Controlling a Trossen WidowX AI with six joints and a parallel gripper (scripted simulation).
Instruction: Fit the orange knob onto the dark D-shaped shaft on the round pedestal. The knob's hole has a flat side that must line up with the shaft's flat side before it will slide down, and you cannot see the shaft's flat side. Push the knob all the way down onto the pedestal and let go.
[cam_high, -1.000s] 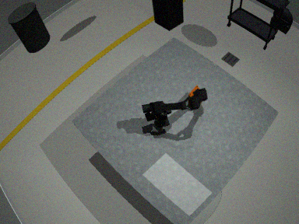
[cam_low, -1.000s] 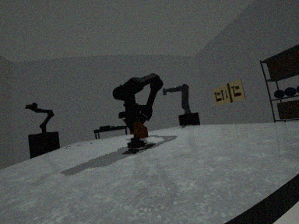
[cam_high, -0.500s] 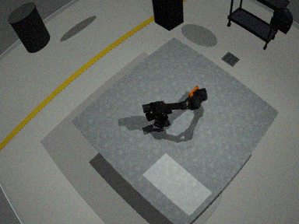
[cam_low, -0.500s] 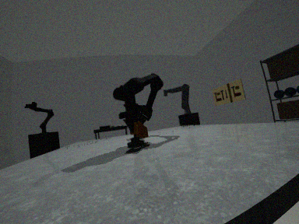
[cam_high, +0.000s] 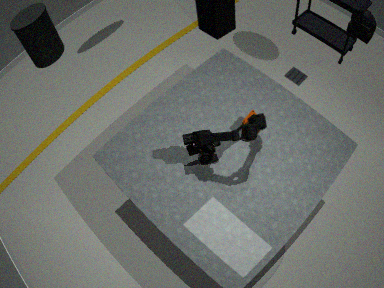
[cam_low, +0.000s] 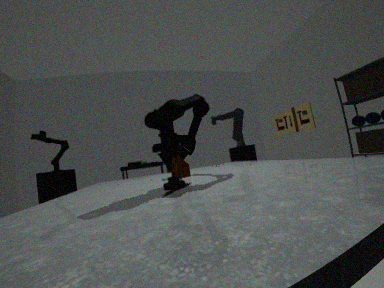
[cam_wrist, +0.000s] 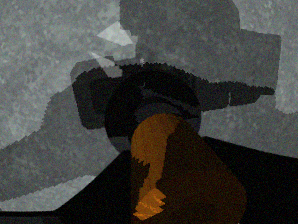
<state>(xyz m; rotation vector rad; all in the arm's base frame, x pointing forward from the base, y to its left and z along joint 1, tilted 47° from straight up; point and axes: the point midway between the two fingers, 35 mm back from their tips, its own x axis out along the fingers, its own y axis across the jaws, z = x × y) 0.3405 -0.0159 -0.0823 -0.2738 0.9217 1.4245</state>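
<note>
The dark round pedestal is 4 cm below my gripper tip. Round my gripper tip: orange knob (2 cm above).
</note>
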